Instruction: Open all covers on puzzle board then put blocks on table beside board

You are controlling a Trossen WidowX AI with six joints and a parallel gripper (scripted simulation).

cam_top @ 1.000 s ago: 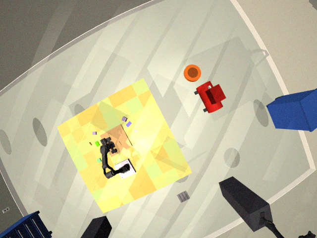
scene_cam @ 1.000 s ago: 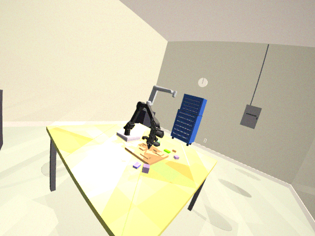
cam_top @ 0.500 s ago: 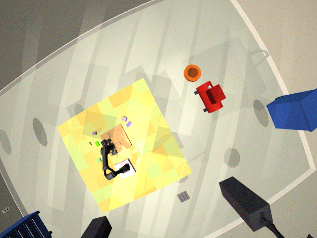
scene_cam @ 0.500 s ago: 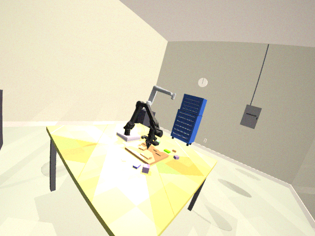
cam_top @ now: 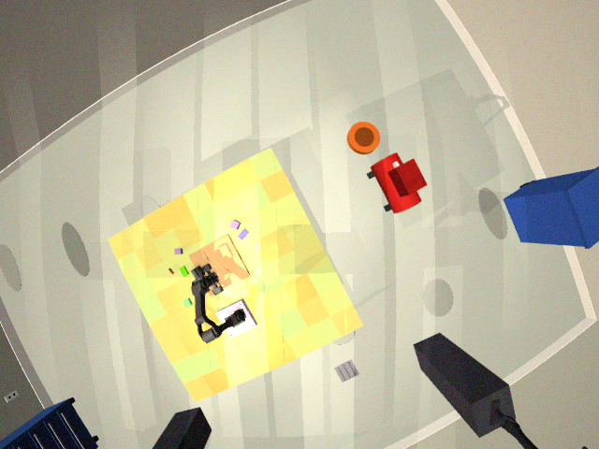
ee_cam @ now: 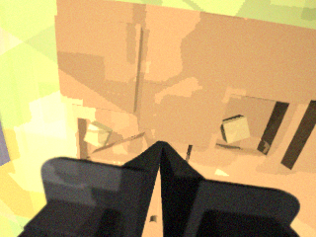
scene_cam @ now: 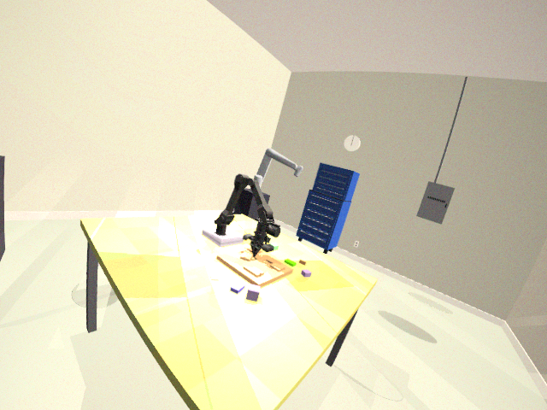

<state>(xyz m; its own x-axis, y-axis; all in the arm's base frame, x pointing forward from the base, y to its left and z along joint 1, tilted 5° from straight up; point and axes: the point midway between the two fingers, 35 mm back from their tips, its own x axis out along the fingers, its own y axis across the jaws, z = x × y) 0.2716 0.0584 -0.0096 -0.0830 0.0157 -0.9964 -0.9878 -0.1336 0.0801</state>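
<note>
The tan puzzle board is 5 cm ahead of my gripper tip and 3 cm to the right of it. Also, from my gripper tip: lilac block (23 cm ahead, 19 cm to the left, 1 cm below); brown block (29 cm to the left, 13 cm ahead, 1 cm below).
</note>
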